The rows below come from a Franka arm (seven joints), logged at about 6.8 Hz.
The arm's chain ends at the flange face. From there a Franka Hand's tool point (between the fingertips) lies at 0.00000 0.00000 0.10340 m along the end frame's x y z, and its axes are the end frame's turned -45 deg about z.
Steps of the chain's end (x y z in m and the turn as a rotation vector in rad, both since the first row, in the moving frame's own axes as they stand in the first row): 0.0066, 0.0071, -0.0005, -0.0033, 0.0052, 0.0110; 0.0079, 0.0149, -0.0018, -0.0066, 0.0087, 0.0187; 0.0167, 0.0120, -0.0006, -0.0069, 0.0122, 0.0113; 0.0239, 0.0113, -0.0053, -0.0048, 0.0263, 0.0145; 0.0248, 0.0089, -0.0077, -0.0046, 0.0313, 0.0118
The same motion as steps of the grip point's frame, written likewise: -0.0002, 0.0103, -0.0005, -0.0060, 0.0013, 0.0110; -0.0048, 0.0172, -0.0018, -0.0108, 0.0015, 0.0187; 0.0037, 0.0217, -0.0006, -0.0135, 0.0037, 0.0113; 0.0105, 0.0272, -0.0053, -0.0220, 0.0152, 0.0145; 0.0132, 0.0265, -0.0078, -0.0254, 0.0189, 0.0118
